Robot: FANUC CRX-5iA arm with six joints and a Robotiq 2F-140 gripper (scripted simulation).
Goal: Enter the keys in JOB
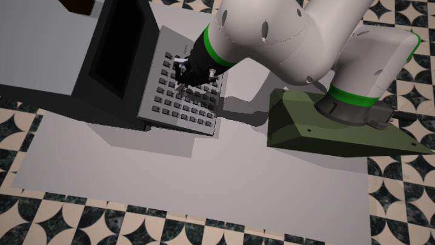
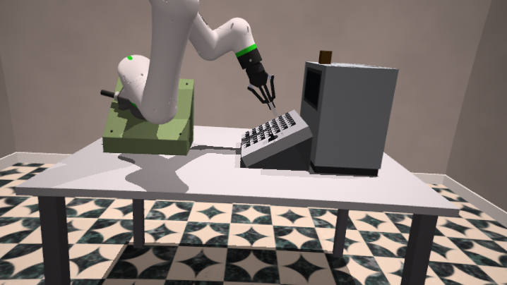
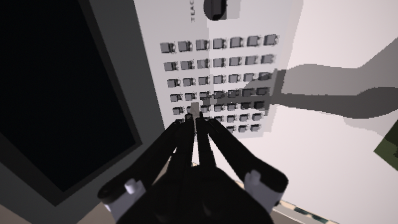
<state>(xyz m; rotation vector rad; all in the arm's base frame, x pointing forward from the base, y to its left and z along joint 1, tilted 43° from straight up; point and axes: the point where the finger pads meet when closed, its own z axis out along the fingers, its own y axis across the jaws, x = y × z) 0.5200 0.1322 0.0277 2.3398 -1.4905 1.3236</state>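
The key lies 4 cm behind my hand, 2 cm to the right of it and 10 cm below it. The rest, counted from my hand: black selector knob 2 cm ahead, 18 cm to the right, 8 cm below; grey keypad 2 cm ahead, 6 cm to the right, 12 cm below.
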